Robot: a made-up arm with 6 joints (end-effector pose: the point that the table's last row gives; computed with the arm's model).
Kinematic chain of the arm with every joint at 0, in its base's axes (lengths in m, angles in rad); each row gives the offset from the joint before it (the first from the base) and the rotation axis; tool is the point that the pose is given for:
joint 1: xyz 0 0 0.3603 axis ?
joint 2: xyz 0 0 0 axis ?
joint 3: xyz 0 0 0.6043 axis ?
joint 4: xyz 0 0 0 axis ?
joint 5: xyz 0.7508 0 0 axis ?
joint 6: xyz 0 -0.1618 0 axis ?
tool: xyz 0 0 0
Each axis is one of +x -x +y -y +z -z.
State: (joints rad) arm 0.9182 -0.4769 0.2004 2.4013 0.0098 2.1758
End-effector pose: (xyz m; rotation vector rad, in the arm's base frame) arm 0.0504 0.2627 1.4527 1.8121 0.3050 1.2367
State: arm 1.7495 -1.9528 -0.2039 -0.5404 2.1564 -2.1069
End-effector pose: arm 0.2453 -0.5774 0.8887 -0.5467 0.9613 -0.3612
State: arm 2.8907 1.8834 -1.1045 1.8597 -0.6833 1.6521
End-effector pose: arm 0.1273 -0.0802 -0.0937 -0.2698 0.2502 0.4620
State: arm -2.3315 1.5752 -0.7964 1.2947 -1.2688 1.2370
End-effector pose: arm -0.1517 -0.0954 -0.2768 0.7126 1.1178 1.7151
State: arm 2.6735 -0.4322 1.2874 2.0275 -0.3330 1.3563
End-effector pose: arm 0.4212 -0.2929 1.6300 -0.7076 -1.1657 -0.3054
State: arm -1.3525 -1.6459 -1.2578 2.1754 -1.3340 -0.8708
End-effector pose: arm 0.0989 -0.0211 0.7223 -1.0057 0.4489 -2.8454
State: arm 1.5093 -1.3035 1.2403 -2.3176 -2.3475 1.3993
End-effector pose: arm -0.1796 -1.1277 1.0406 0.7575 2.1312 -0.5257
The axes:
joint 1: +z
joint 2: +y
joint 3: -y
joint 4: -x
joint 5: -y
joint 6: -x

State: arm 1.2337 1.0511 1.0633 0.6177 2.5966 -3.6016
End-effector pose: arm 0.5459 1.1588 0.7633 0.1750 -1.3673 -1.6980
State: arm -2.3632 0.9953 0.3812 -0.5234 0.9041 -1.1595
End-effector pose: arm -0.8631 -0.6543 0.1905 0.1679 -1.9905 -1.8818
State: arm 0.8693 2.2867 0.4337 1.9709 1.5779 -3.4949
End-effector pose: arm 0.2035 0.3386 -0.7989 -0.3933 -2.7824 0.8545
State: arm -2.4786 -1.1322 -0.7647 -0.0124 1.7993 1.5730
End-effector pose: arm -0.2212 0.0326 0.8848 1.6896 -0.2633 1.2666
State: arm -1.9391 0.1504 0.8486 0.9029 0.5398 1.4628
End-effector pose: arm -0.3037 -0.5088 1.5377 2.1699 -1.3218 1.2027
